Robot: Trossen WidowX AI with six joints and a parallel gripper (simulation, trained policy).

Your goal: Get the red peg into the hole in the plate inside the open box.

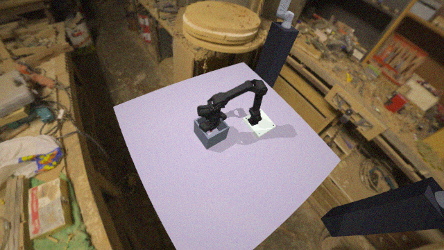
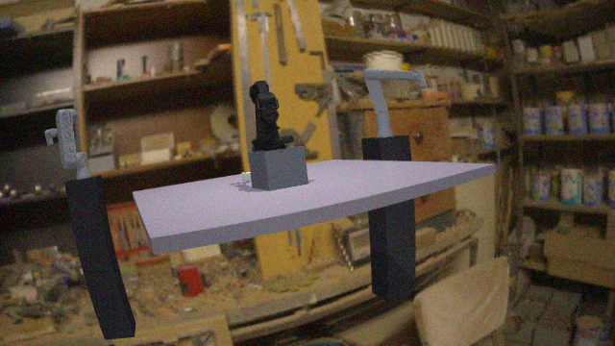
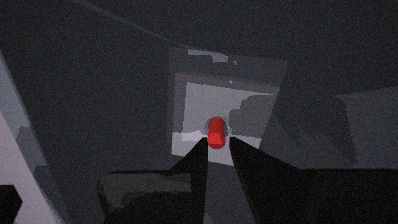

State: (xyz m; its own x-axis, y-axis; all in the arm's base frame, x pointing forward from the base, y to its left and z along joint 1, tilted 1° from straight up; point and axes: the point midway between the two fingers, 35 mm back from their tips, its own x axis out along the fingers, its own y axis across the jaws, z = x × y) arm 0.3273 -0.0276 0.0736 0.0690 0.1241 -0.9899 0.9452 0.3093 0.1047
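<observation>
Right now my gripper tip is 10 mm to the left of the red peg and 20 mm above it. The rest, counted from my gripper tip: light grey plate (10 mm to the right, 30 mm below).
</observation>
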